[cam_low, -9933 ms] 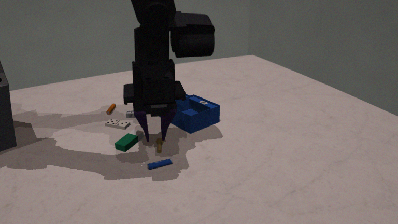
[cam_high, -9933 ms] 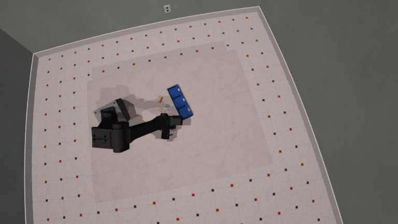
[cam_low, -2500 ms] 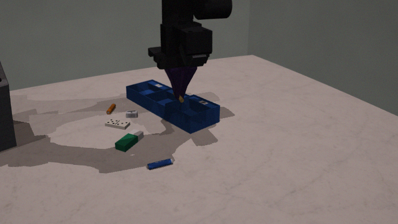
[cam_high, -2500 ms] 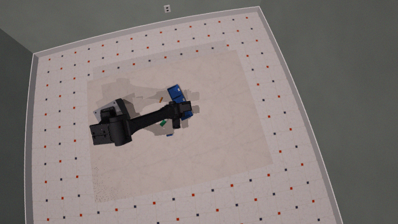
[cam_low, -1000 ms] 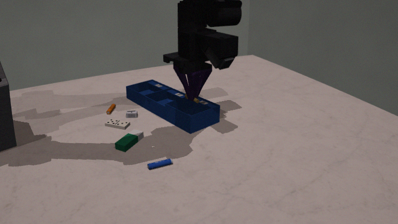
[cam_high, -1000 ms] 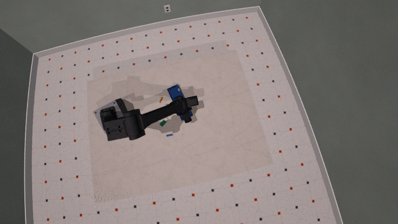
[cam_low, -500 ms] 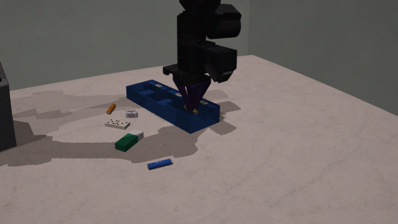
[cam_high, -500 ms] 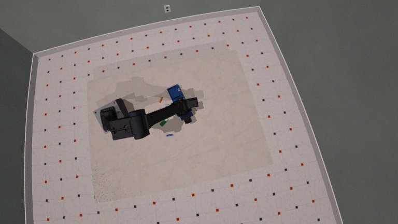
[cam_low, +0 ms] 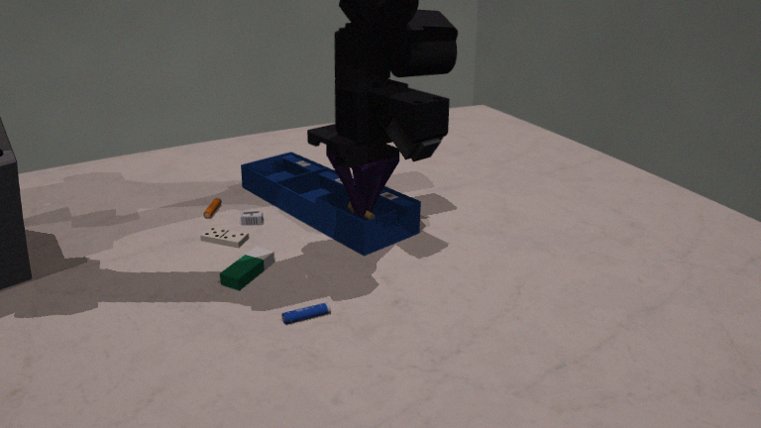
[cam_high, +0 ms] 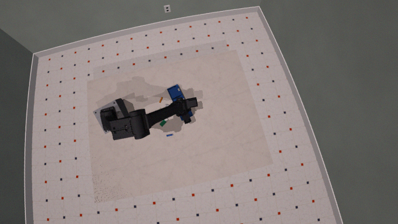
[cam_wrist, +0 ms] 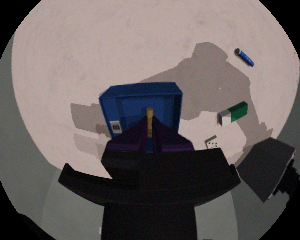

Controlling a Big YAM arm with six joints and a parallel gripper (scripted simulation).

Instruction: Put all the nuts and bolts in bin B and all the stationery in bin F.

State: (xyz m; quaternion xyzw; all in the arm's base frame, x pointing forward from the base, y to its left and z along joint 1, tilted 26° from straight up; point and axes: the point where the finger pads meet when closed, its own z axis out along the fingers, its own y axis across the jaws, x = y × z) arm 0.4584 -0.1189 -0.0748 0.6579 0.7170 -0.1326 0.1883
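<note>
The brass bolt is 1 cm to the left of my hand. The rest, counted from my hand: grey metal piece (10 cm behind, 10 cm to the left, 2 cm below); then blue three-part bin (9 cm to the left, 1 cm below); then green block (14 cm behind, 1 cm to the right, 3 cm below).
</note>
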